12 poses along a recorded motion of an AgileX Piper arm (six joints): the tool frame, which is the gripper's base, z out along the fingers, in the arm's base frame.
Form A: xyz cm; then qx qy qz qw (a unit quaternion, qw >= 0).
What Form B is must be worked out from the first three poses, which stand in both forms.
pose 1, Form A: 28.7 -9.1 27.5 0.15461 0.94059 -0.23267 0.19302
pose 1, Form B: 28.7 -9.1 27.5 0.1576 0.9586 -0.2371 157.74
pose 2, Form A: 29.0 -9.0 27.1 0.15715 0.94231 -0.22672 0.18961
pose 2, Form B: 29.0 -9.0 27.1 0.1601 0.9597 -0.2309 158.14
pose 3, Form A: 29.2 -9.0 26.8 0.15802 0.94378 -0.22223 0.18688
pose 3, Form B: 29.2 -9.0 26.8 0.1609 0.9607 -0.2262 158.46
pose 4, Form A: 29.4 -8.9 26.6 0.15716 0.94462 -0.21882 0.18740
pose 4, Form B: 29.4 -8.9 26.6 0.1600 0.9617 -0.2228 158.40
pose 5, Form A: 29.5 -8.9 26.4 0.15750 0.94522 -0.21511 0.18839
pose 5, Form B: 29.5 -8.9 26.4 0.1604 0.9624 -0.2190 158.28
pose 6, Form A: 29.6 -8.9 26.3 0.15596 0.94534 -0.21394 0.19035
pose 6, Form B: 29.6 -8.9 26.3 0.1589 0.9629 -0.2179 158.05
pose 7, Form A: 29.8 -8.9 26.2 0.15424 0.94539 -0.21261 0.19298
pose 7, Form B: 29.8 -8.9 26.2 0.1572 0.9635 -0.2167 157.75
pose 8, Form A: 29.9 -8.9 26.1 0.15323 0.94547 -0.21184 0.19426
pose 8, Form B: 29.9 -8.9 26.1 0.1562 0.9638 -0.2160 157.60
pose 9, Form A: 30.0 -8.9 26.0 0.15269 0.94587 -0.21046 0.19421
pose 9, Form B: 30.0 -8.9 26.0 0.1557 0.9642 -0.2145 157.60
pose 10, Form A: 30.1 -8.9 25.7 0.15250 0.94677 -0.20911 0.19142
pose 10, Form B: 30.1 -8.9 25.7 0.1554 0.9646 -0.2130 157.93
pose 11, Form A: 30.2 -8.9 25.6 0.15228 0.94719 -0.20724 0.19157
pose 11, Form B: 30.2 -8.9 25.6 0.1552 0.9651 -0.2112 157.91
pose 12, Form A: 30.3 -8.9 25.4 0.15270 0.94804 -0.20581 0.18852
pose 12, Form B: 30.3 -8.9 25.4 0.1555 0.9654 -0.2096 158.27
